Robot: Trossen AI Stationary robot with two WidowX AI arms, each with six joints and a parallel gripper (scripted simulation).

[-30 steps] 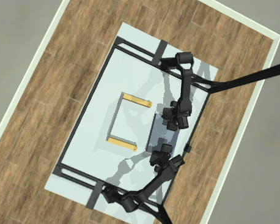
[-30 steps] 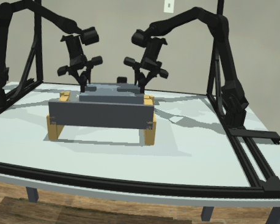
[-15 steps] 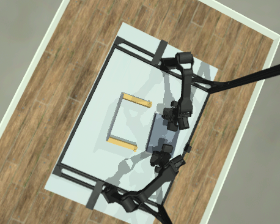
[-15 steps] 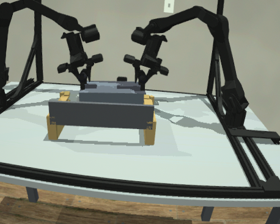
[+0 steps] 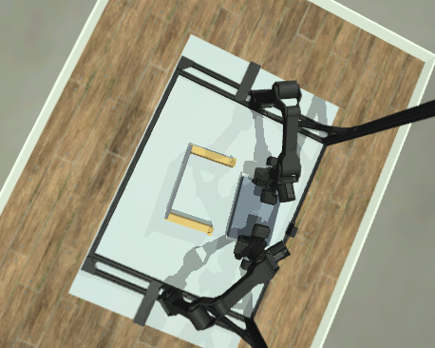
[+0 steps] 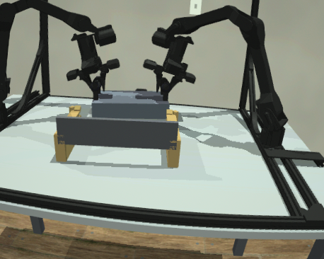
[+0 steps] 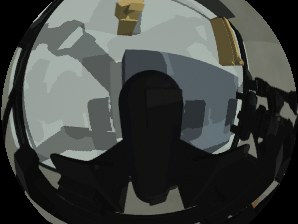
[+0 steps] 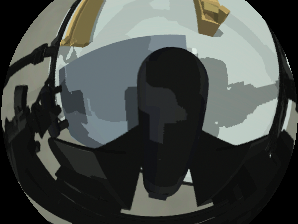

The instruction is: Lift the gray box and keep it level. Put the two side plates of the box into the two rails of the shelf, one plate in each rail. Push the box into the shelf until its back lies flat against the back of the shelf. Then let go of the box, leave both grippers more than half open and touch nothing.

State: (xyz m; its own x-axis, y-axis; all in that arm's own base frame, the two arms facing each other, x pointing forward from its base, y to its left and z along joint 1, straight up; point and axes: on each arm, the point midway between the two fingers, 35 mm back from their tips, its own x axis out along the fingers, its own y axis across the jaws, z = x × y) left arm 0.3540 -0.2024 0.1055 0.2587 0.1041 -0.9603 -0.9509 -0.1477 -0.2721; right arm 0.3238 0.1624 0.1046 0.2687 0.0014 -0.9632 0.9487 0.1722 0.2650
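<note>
Right now my left hand is 2 cm short of the gray box, 12 cm to the left of it and 5 cm above it. The rest, counted from my left hand: gray back plate 37 cm ahead, 10 cm to the right, 4 cm below.
The gray box lies 120 mm to the left of my right hand, 50 mm below it and 20 mm behind it. From my right hand the other things lie so: gray back plate (330 mm ahead, 140 mm to the left, 40 mm below).
</note>
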